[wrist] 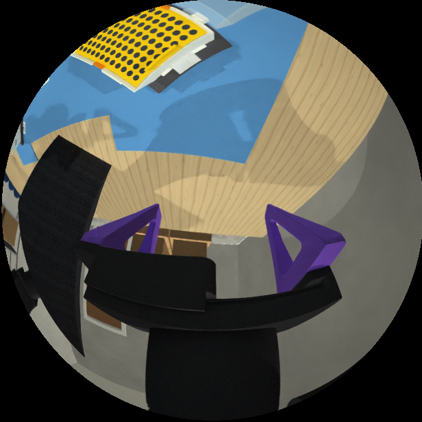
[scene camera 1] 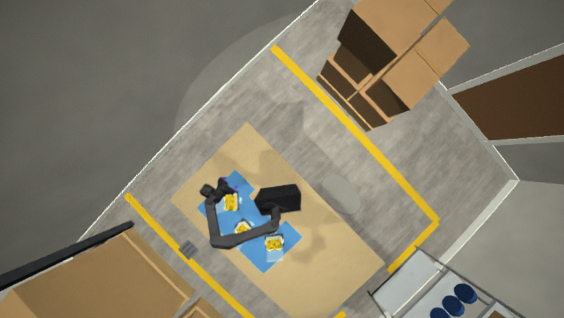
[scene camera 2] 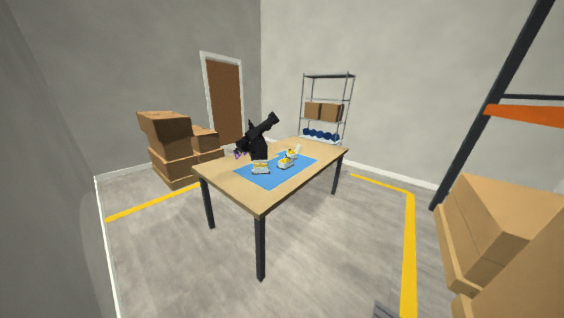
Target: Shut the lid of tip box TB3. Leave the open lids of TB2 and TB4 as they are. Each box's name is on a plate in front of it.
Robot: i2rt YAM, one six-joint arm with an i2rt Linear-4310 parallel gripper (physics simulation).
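Where they show: gripper, fingertip midpoint: (scene camera 1: 231, 181) (scene camera 2: 240, 157); arm's base at its link origin: (scene camera 1: 274, 207).
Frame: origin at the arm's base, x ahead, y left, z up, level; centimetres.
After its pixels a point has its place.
Note:
A white tip box with a yellow rack (scene camera 1: 230, 202) (scene camera 2: 260, 167) @(x 38.1, y -16.6, z -19.2 cm) (wrist: 142, 45) stands on the blue mat (scene camera 1: 260, 262) @(x 36.2, y 42.5, z -26.5 cm) (scene camera 2: 268, 182) @(x 51.5, y -16.4, z -26.5 cm) (wrist: 210, 115), nearest my gripper. Its clear lid (wrist: 232, 17) is open, leaning out from the box's far right side in the wrist view. The middle tip box (scene camera 1: 243, 228) (scene camera 2: 285, 163) @(x 41.2, y 7.7, z -19.7 cm) is partly hidden by the arm in scene camera 1. A third tip box (scene camera 1: 274, 243) (scene camera 2: 292, 154) @(x 41.6, y 13.5, z -11.9 cm) has its clear lid (scene camera 1: 274, 256) @(x 20.4, y 37.8, z -16.4 cm) (scene camera 2: 298, 148) @(x 21.0, y 37.9, z -16.5 cm) open. No name plate is readable. My gripper (scene camera 1: 230, 183) @(x 21.4, y -27.5, z -14.0 cm) (scene camera 2: 240, 155) @(x 21.4, y -27.5, z -14.0 cm) (wrist: 212, 209) is open and empty, beside the nearest box.
A large black block (scene camera 1: 278, 198) @(x -6.0, y -6.2, z 10.2 cm) (wrist: 60, 225) stands at the arm's base beside the mat. The arm (scene camera 1: 245, 236) @(x 19.0, y 2.9, z 16.9 cm) reaches over the mat. The wooden table (scene camera 1: 320, 280) @(x -0.5, y 80.2, z -26.8 cm) (scene camera 2: 220, 175) @(x 22.1, y -45.5, z -26.8 cm) ends just beyond my fingers in the wrist view. Cardboard boxes (scene camera 1: 397, 30) (scene camera 2: 167, 135) stand away from the table.

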